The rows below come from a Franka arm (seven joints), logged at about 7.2 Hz.
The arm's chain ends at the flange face. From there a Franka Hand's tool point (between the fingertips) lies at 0.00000 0.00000 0.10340 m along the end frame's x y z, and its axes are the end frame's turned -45 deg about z.
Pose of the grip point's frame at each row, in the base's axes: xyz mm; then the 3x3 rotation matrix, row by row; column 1 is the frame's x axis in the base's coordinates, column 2 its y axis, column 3 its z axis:
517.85, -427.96, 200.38; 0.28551, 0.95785, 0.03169; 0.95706, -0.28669, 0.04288; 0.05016, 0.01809, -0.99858
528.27, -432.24, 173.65; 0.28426, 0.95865, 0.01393; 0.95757, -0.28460, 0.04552; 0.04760, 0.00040, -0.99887
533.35, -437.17, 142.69; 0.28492, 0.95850, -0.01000; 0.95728, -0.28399, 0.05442; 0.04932, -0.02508, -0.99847
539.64, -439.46, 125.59; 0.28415, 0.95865, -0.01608; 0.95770, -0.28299, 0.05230; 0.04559, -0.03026, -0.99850
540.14, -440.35, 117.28; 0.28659, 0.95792, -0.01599; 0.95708, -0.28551, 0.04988; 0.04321, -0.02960, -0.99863
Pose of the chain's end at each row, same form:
514.57, -432.39, 303.63; 0.87919, 0.47542, 0.03169; 0.47402, -0.87946, 0.04288; 0.04826, -0.02268, -0.99858
526.83, -436.95, 276.93; 0.87887, 0.47687, 0.01393; 0.47586, -0.87835, 0.04552; 0.03394, -0.03338, -0.99887
534.38, -442.80, 245.93; 0.87923, 0.47629, -0.01000; 0.47609, -0.87771, 0.05442; 0.01714, -0.05261, -0.99847
541.30, -444.87, 228.83; 0.87879, 0.47694, -0.01608; 0.47709, -0.87730, 0.05230; 0.01084, -0.05363, -0.99850
541.79, -445.51, 220.54; 0.88000, 0.47470, -0.01599; 0.47487, -0.87864, 0.04988; 0.00962, -0.05148, -0.99863

